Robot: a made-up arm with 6 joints.
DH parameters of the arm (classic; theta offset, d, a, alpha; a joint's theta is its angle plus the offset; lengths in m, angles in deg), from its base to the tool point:
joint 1: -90 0.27 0.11 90
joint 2: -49.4 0 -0.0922 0
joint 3: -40.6 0.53 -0.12 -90
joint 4: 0 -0.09 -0.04 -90
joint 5: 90 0.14 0.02 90
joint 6: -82.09 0 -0.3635 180
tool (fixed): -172.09 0.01 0 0
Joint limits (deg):
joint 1: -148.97..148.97
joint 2: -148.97..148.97
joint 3: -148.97..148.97
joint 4: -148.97..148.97
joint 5: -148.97..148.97
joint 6: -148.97..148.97
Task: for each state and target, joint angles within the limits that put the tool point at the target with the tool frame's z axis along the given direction. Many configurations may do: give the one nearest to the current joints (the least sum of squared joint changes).
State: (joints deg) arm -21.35 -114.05 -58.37 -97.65 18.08 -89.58
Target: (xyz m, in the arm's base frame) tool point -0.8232 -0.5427 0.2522 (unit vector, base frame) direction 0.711 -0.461 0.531
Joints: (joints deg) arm -6.15 -138.24 -64.92 -130.17 -8.20 -59.77
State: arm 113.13 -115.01 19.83 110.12 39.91 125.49
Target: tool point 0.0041 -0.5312 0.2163 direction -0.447 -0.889 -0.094
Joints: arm 77.07 -124.58 7.29 99.82 11.08 137.96
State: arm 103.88 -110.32 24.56 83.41 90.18 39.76
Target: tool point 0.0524 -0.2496 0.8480 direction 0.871 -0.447 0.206
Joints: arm 81.73 -60.65 63.49 63.25 69.21 18.96
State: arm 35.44 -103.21 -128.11 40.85 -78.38 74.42
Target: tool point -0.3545 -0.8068 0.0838 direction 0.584 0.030 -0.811
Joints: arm 52.89 -94.71 -145.33 92.61 -112.13 105.06
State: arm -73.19 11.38 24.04 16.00 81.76 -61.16
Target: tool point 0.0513 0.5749 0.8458 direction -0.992 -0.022 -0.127
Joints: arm -93.75 6.14 4.51 15.77 108.63 -110.32
